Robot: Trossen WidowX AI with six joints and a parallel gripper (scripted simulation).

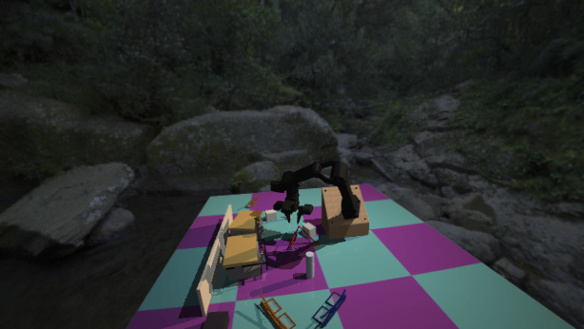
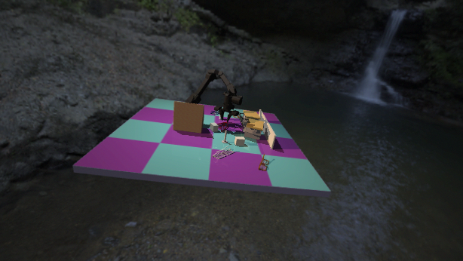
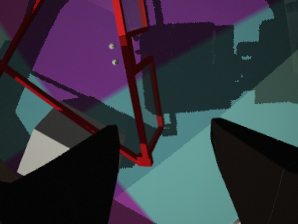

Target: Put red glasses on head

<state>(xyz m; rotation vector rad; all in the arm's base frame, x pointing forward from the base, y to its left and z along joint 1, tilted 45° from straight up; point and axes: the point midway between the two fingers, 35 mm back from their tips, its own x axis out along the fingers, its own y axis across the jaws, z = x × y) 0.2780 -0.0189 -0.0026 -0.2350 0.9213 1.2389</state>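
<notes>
The red glasses is 30 mm behind my gripper tip, 60 mm to the left of it and 60 mm below it. Also, from my gripper tip: tall pale board: 340 mm ahead, 70 mm to the left, 30 mm below.
</notes>
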